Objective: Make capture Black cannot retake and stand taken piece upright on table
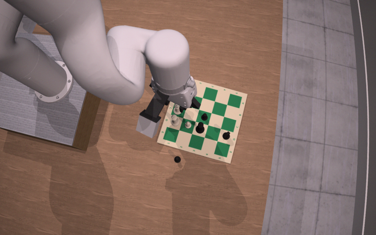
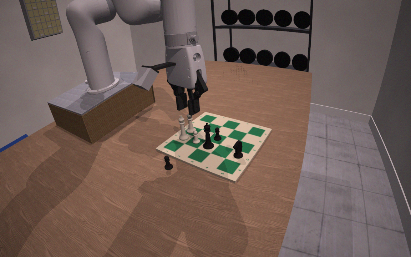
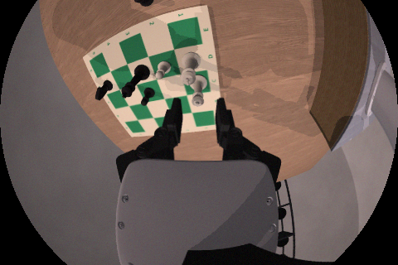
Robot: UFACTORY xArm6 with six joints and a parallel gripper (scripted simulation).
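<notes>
Right now my hand is 4 cm to the left of the white king and 5 cm above it. Also, from my hand: white pawn (3 cm ahead, 4 cm to the right, 7 cm below); then cream chessboard (8 cm ahead, 2 cm to the right, 8 cm below); then tall black piece (7 cm ahead, 5 cm to the right, 5 cm below).
</notes>
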